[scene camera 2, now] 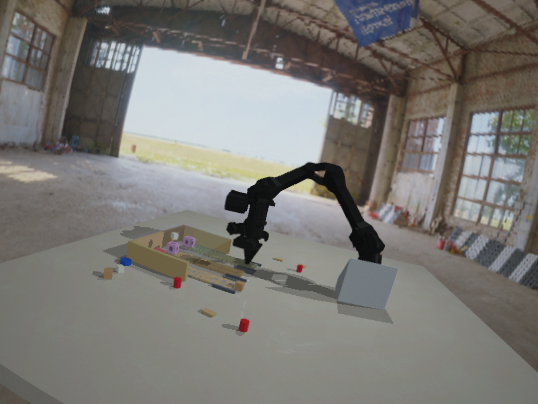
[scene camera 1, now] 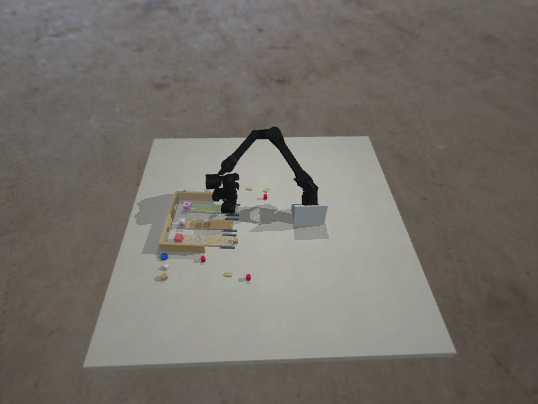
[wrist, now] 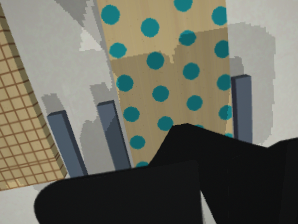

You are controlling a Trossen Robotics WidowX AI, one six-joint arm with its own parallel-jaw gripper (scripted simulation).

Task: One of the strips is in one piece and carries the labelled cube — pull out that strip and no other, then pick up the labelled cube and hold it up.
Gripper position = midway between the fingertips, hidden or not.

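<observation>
Shut and with nothing in its grasp, the gripper (scene camera 2: 247, 263) is visible. The wrist view shows the gripper (wrist: 180, 132) too.
</observation>
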